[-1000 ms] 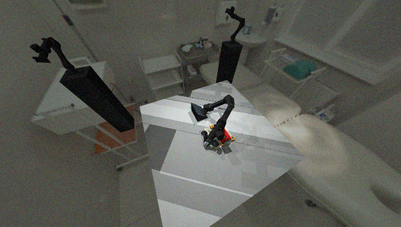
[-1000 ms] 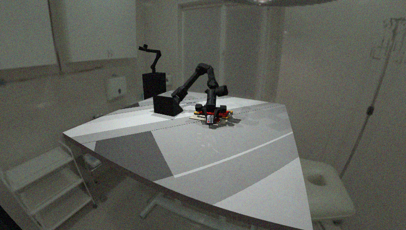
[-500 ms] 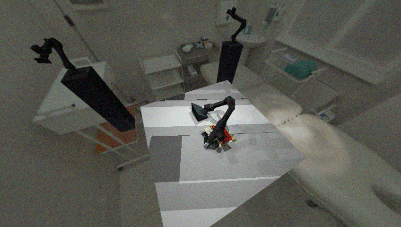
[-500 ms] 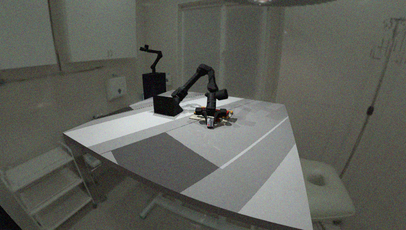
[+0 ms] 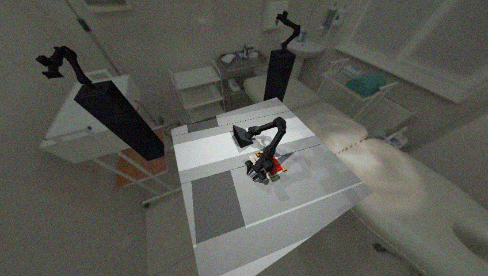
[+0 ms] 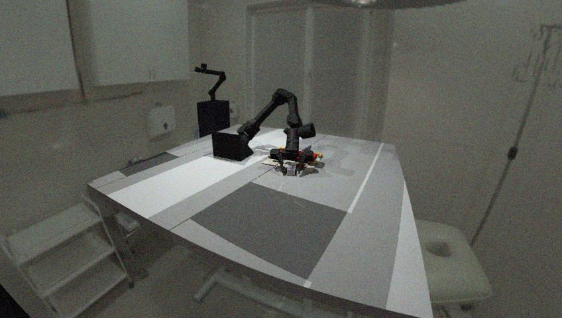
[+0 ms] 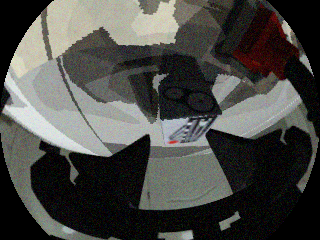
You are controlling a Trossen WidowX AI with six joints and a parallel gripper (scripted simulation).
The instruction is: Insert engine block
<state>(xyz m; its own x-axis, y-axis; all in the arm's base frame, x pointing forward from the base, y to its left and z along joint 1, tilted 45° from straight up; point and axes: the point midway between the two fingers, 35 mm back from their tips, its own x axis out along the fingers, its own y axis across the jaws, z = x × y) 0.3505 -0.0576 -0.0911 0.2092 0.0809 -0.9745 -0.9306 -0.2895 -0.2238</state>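
Right now the grey engine block is 30 mm to the left of my gripper tip and 10 mm behind it.
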